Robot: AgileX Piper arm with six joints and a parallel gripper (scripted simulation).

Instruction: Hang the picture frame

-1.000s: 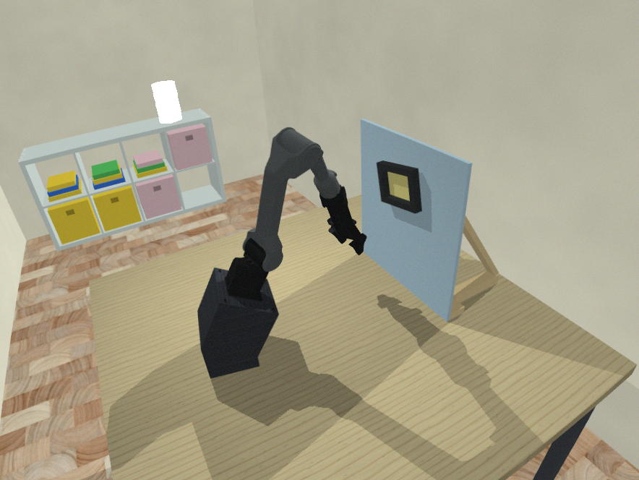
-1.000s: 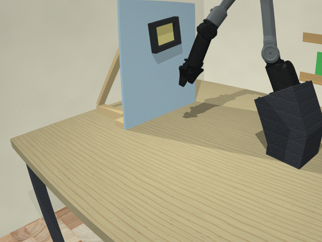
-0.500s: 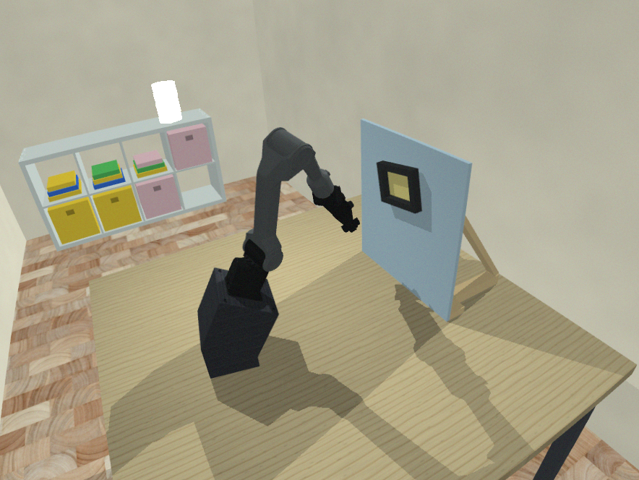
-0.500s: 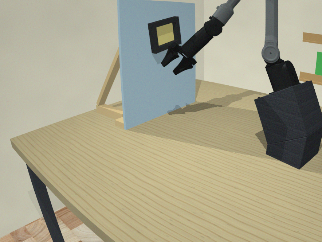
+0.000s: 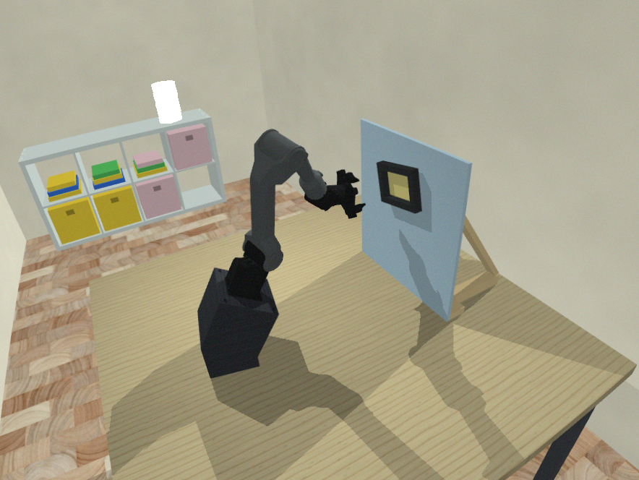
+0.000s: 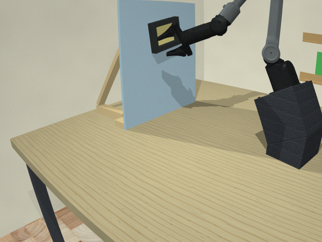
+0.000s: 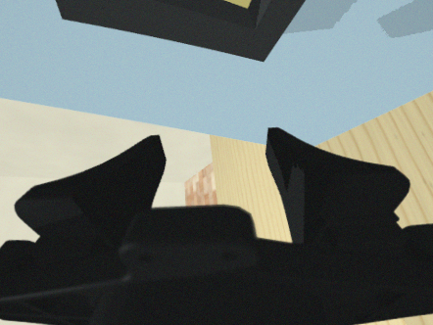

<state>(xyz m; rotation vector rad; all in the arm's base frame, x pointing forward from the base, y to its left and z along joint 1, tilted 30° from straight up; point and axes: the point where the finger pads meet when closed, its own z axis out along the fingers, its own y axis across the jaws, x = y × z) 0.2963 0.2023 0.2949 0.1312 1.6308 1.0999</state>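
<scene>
Right now my hand is 100 mm short of the black picture frame, 80 mm to the left of it and 40 mm below it. The rest, counted from my hand: blue wall board 120 mm ahead, 80 mm to the right, 70 mm below.
</scene>
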